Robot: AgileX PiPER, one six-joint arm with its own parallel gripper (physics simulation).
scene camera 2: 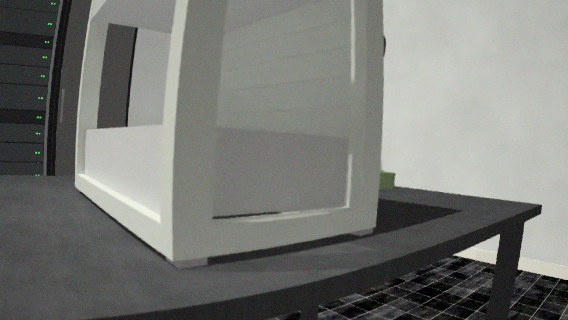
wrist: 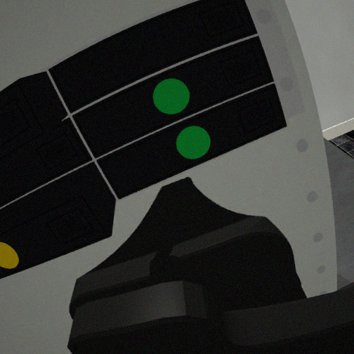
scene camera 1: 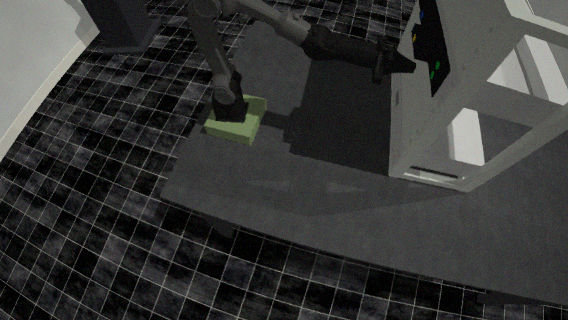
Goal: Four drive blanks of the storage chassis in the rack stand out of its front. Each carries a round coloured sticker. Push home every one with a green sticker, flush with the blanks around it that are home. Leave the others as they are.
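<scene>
In the wrist view, the upper green-stickered blank point(wrist: 115, 117) and the lower green-stickered blank point(wrist: 145, 165) look level with the plain blank point(wrist: 150, 55) above them. Their green stickers also show in scene camera 1. The yellow-stickered blank point(wrist: 65, 225) stands out at lower left, its side face showing; its yellow sticker point(scene camera 1: 414, 37) point(wrist: 7, 255) is partly cut off in the wrist view. A blue sticker point(scene camera 1: 421, 15) shows higher up in scene camera 1. My gripper point(scene camera 1: 414, 66) point(wrist: 182, 199) is shut and empty, its tip apart from the blanks, appearing just below the lower green-stickered blank.
The pale rack point(scene camera 1: 400, 130) point(scene camera 2: 192, 125) point(wrist: 245, 182) stands on the dark table point(scene camera 1: 350, 225) point(scene camera 2: 75, 275). A green block-like base point(scene camera 1: 232, 131) point(scene camera 2: 387, 180) lies at the arm's foot. A dark cabinet point(scene camera 1: 122, 25) stands on the floor behind.
</scene>
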